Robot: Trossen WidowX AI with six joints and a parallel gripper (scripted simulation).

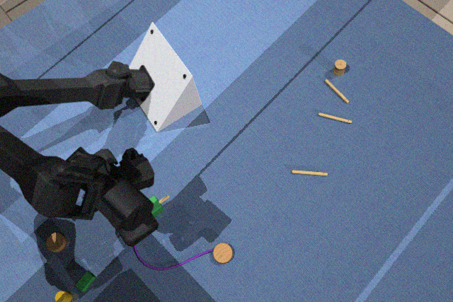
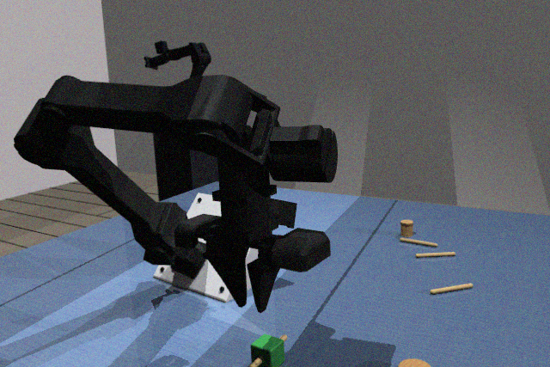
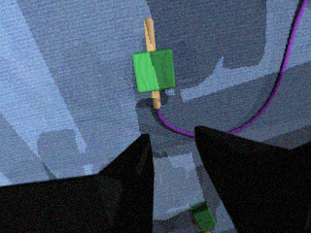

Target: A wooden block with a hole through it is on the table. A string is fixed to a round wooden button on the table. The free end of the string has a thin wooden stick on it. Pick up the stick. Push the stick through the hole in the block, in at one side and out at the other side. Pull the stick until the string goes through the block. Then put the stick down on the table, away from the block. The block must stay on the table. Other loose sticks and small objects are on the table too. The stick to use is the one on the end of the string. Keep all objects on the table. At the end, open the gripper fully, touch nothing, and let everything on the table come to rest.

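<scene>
Right now my gripper tip is 20 mm to the right of the thin wooden stick and 80 mm above it. The rest, counted from my gripper tip: yellow cylinder (70 mm ahead, 210 mm to the right, 70 mm below); then round wooden button (160 mm ahead, 110 mm to the left, 80 mm below); then small wooden cylinder (80 mm behind, 570 mm to the left, 80 mm below).
</scene>
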